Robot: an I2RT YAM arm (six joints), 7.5 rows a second.
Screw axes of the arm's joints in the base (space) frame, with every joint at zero. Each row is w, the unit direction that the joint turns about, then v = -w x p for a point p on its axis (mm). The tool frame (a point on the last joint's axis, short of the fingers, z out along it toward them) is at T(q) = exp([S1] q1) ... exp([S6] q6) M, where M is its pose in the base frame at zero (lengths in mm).
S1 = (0, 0, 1, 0.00, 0.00, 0.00)
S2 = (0, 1, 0, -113.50, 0.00, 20.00)
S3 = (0, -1, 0, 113.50, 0.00, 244.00)
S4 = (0, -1, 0, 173.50, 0.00, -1.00)
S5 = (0, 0, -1, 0.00, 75.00, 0.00)
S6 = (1, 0, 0, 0.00, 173.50, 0.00)
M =
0 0 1 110.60
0 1 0 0.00
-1 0 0 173.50
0 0 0 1
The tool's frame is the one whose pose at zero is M.
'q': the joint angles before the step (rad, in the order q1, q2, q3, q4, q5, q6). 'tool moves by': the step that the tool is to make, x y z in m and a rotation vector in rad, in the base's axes. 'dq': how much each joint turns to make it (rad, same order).
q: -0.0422 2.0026 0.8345 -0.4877 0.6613 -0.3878
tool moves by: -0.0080 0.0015 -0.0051 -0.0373 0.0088 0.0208
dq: 0.0084 0.0000 -0.0406 0.0406 0.0385 -0.0118
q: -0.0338 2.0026 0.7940 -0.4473 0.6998 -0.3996
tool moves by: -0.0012 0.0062 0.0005 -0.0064 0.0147 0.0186
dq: 0.0240 -0.0004 0.0004 -0.0205 0.0062 0.0079
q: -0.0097 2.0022 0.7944 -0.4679 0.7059 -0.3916
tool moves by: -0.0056 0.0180 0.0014 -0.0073 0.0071 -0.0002
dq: 0.0696 -0.0020 0.0001 -0.0691 -0.0026 0.0921
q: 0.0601 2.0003 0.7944 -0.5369 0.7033 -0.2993
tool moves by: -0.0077 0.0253 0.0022 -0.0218 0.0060 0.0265
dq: 0.1035 -0.0010 0.0016 -0.0790 0.0045 0.1047
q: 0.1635 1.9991 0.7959 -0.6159 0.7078 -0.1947
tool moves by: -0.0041 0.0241 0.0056 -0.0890 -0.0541 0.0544
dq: 0.1070 -0.0054 0.0092 -0.0521 0.0813 0.1046
